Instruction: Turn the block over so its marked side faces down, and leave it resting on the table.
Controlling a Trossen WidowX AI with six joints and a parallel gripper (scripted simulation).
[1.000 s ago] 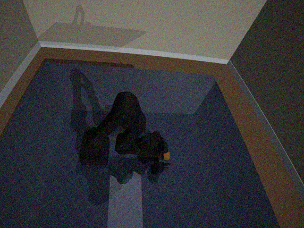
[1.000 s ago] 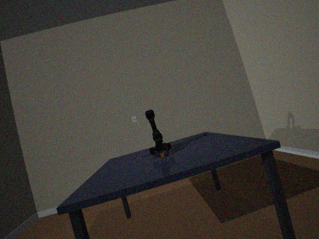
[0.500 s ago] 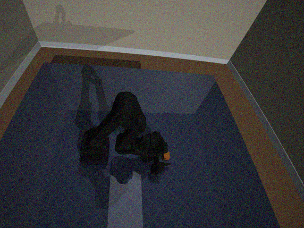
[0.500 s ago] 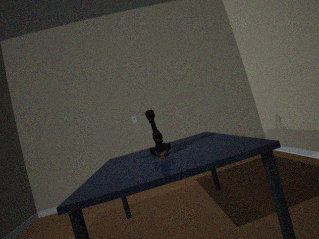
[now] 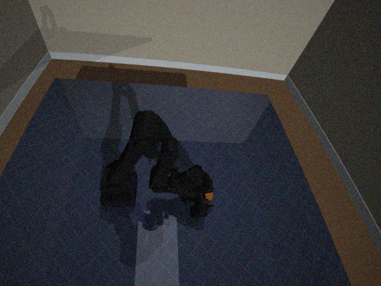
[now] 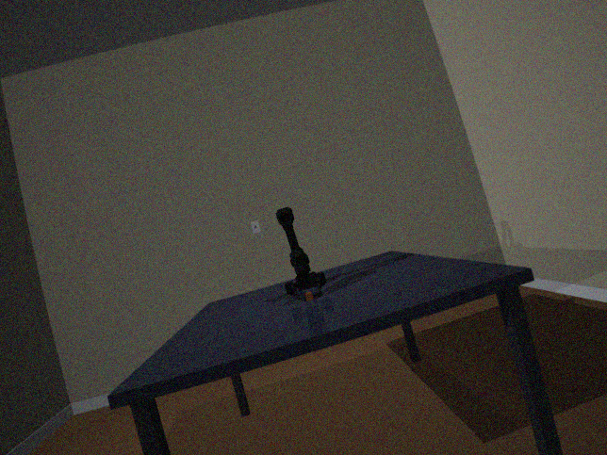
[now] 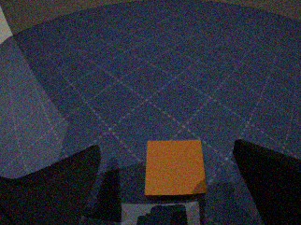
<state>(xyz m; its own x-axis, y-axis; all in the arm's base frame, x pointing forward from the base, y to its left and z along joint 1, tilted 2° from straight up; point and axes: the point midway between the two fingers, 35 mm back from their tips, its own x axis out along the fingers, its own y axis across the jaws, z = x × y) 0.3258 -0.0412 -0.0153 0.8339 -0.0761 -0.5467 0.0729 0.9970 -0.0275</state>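
Now: the block 20 mm behind my gripper tip.
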